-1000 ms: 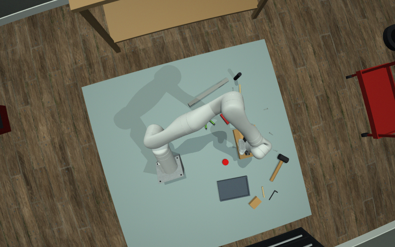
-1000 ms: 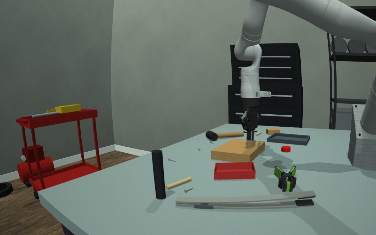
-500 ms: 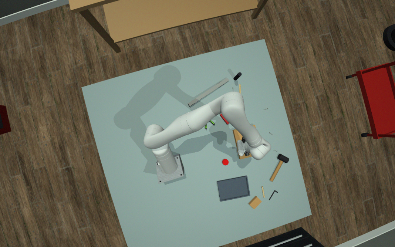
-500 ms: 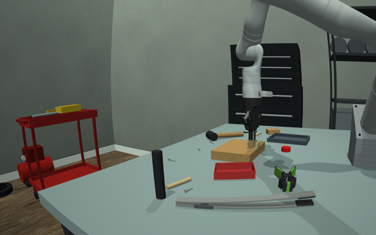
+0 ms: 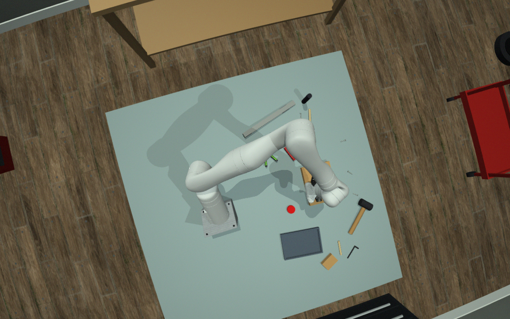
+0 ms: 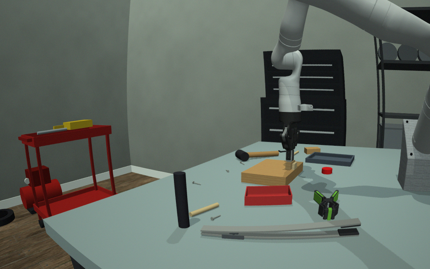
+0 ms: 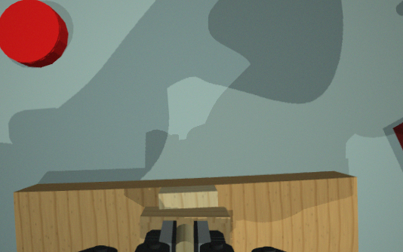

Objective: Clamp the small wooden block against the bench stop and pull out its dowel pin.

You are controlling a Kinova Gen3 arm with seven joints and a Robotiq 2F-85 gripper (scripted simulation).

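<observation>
Right now the dowel pin is 2 cm below my hand. From my hand the other things lie so: red puck (12 cm behind, 9 cm to the right, 6 cm below); small wooden block (3 cm below); wooden bench board (5 cm ahead, 5 cm below).
</observation>
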